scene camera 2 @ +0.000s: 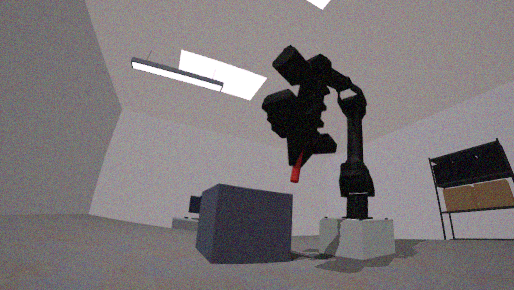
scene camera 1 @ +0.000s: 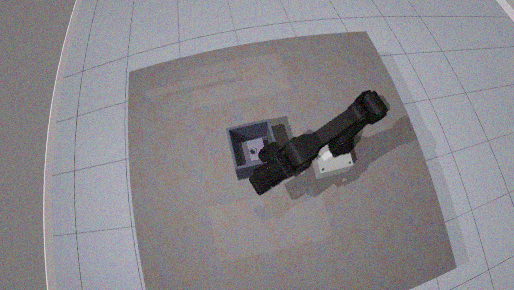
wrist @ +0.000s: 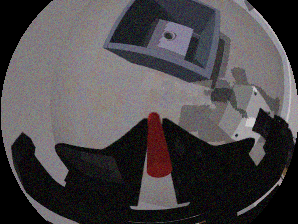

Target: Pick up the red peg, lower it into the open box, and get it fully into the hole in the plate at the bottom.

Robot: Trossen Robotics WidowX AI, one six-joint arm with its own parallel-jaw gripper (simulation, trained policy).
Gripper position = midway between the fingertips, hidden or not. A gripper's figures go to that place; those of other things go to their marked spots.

My gripper (wrist: 155, 122) is 0.10 m from the lens. A red peg (wrist: 159, 165): 0.06 m from the lens. A pale plate (wrist: 173, 38) is 0.23 m from the lens. The marked spots on the red peg and the pale plate are 0.22 m apart.
